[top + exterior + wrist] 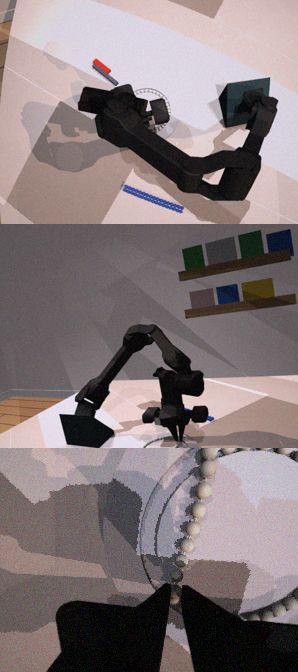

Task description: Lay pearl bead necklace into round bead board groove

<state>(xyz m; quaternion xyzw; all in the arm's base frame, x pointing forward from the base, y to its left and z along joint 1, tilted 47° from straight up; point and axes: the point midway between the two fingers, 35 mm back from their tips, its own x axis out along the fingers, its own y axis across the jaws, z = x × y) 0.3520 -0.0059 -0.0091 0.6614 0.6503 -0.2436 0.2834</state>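
Now: the round bead board 4 cm to the right of my gripper tip, 4 cm behind it and 1 cm below it. Also, from my gripper tip: small beige cube 15 cm to the left, 12 cm behind; then grey block 20 cm to the right, 7 cm ahead, 1 cm below.
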